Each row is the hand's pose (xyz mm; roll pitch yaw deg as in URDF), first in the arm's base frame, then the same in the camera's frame.
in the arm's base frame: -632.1 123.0 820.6 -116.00 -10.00 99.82
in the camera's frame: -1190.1 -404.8 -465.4 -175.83 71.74 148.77
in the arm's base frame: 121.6 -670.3 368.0 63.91 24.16 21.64
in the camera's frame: -950.7 97.8 579.7 -25.01 -3.78 92.96
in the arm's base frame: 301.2 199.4 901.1 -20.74 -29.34 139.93
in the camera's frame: -1663.8 335.7 -132.8 22.60 53.01 -116.11
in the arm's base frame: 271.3 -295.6 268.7 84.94 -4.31 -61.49
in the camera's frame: -995.2 408.3 307.2 -63.61 -84.29 175.78
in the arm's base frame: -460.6 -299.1 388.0 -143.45 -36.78 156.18
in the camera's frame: -796.7 -233.8 -6.3 -87.87 37.85 -111.51
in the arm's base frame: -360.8 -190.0 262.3 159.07 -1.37 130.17
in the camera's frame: -746.9 -54.2 -60.5 -113.93 75.34 -66.12
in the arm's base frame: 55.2 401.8 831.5 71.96 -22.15 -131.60
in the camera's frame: -1537.9 248.9 -420.8 171.55 -20.87 -86.90
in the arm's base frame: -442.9 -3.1 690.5 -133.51 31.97 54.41
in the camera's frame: -1129.1 -242.8 -268.8 119.71 23.86 81.45
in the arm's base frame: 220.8 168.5 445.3 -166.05 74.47 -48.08
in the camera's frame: -1219.0 467.2 -135.1 176.93 -15.45 31.63
